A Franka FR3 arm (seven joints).
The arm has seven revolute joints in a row. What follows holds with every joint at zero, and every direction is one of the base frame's. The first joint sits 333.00 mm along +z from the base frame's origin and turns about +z. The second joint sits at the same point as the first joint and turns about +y. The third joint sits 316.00 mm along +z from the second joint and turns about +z. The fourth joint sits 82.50 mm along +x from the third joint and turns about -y. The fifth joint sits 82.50 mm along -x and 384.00 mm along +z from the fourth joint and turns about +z. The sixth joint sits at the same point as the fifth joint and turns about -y. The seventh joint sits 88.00 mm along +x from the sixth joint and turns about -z. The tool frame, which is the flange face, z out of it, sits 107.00 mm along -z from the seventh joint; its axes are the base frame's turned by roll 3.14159, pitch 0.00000 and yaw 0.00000 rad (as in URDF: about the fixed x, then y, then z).
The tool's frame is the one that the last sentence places.
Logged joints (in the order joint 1, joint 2, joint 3, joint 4, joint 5, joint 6, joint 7), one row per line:
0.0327 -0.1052 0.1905 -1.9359 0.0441 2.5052 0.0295
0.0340 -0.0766 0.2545 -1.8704 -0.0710 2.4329 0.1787
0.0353 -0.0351 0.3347 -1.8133 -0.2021 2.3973 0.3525
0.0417 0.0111 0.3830 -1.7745 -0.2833 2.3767 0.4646
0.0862 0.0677 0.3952 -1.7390 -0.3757 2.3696 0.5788
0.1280 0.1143 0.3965 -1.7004 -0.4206 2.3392 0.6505
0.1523 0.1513 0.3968 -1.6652 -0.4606 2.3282 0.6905
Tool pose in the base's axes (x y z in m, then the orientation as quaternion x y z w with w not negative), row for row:
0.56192 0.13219 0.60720 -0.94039 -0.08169 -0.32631 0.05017
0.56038 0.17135 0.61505 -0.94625 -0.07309 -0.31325 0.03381
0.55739 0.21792 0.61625 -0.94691 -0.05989 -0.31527 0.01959
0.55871 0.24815 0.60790 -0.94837 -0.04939 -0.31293 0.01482
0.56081 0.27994 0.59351 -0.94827 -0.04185 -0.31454 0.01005
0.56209 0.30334 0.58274 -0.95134 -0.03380 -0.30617 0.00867
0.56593 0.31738 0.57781 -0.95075 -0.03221 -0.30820 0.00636
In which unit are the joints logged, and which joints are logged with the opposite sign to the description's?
The joints are logged in radians. Opposite sign: none.
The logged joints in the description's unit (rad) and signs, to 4 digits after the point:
0.0327 -0.1052 0.1905 -1.9359 0.0441 2.5052 0.0295
0.0340 -0.0766 0.2545 -1.8704 -0.0710 2.4329 0.1787
0.0353 -0.0351 0.3347 -1.8133 -0.2021 2.3973 0.3525
0.0417 0.0111 0.3830 -1.7745 -0.2833 2.3767 0.4646
0.0862 0.0677 0.3952 -1.7390 -0.3757 2.3696 0.5788
0.1280 0.1143 0.3965 -1.7004 -0.4206 2.3392 0.6505
0.1523 0.1513 0.3968 -1.6652 -0.4606 2.3282 0.6905

